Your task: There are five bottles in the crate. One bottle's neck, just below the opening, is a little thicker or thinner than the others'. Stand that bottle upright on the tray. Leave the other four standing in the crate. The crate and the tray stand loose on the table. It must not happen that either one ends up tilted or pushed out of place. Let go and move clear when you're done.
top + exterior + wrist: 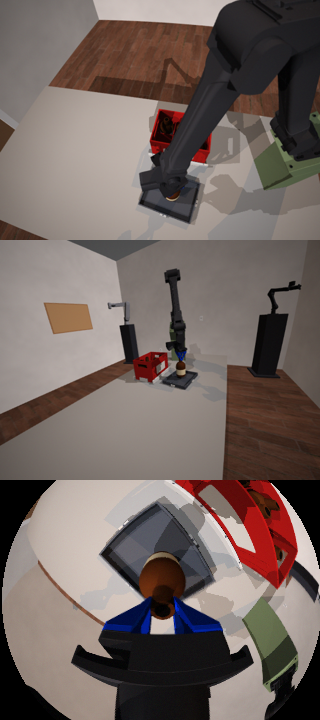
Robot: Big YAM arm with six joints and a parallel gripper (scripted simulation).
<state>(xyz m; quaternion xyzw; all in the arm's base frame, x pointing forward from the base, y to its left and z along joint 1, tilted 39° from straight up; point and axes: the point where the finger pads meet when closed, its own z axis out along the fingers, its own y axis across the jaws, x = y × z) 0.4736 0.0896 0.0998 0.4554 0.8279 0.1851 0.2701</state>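
Now: the brown bottle 60 mm below my hand. From my hand the other things lie so: dark grey tray (160 mm below, 10 mm ahead); crate (270 mm to the right, 90 mm below, 50 mm behind).
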